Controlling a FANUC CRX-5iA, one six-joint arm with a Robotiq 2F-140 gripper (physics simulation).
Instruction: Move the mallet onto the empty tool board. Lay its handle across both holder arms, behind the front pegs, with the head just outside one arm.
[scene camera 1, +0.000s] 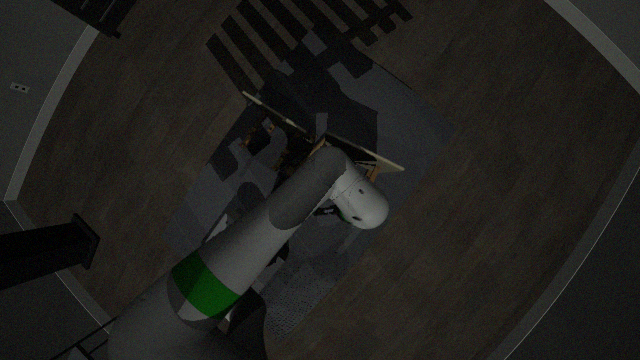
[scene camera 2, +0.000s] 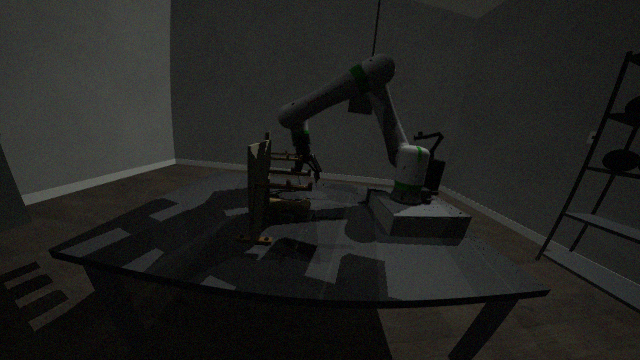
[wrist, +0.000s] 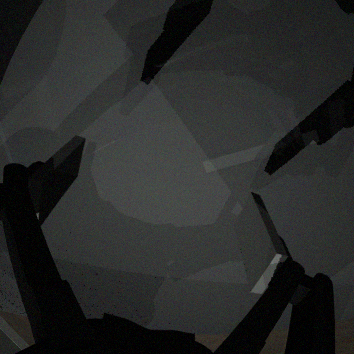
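Seen in the pictures: gripper, between the fingertips: (wrist: 162, 183); arm's base, origin of its link: (scene camera 2: 405, 199).
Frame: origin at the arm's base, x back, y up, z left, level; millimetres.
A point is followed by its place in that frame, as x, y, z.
Note:
My gripper (scene camera 1: 327, 211) @[-436, -38, -229] (scene camera 2: 308, 172) @[-436, -38, -229] (wrist: 162, 183) @[-436, -38, -229] is wide open, with nothing between its fingers in the wrist view. It hangs above the table, beside the front ends of the upper holder arms in scene camera 2. A tan cylinder (scene camera 2: 291, 206) @[-521, -60, 12], which looks like the mallet's head, lies low by the boards, below the gripper; its handle cannot be made out. Upright pale tool boards show as a left panel (scene camera 1: 270, 109) @[-621, 209, 134] and a right panel (scene camera 1: 390, 164) @[-675, 229, -267], and edge-on as one board (scene camera 2: 258, 190) @[-619, 66, 176]. Tan holder arms (scene camera 2: 290, 187) @[-518, 97, 213] stick out; their pegs are too dark to tell apart.
The grey table (scene camera 2: 450, 280) @[-56, -89, 391] carries strong dark shadows. The robot's base block (scene camera 2: 425, 222) @[-10, -21, 176] stands to the right in scene camera 2. The forearm hides part of the boards in scene camera 1. A shelf rack (scene camera 2: 600, 224) stands at the far right. An orange foot (scene camera 2: 256, 240) @[-614, -77, 232] supports the board.

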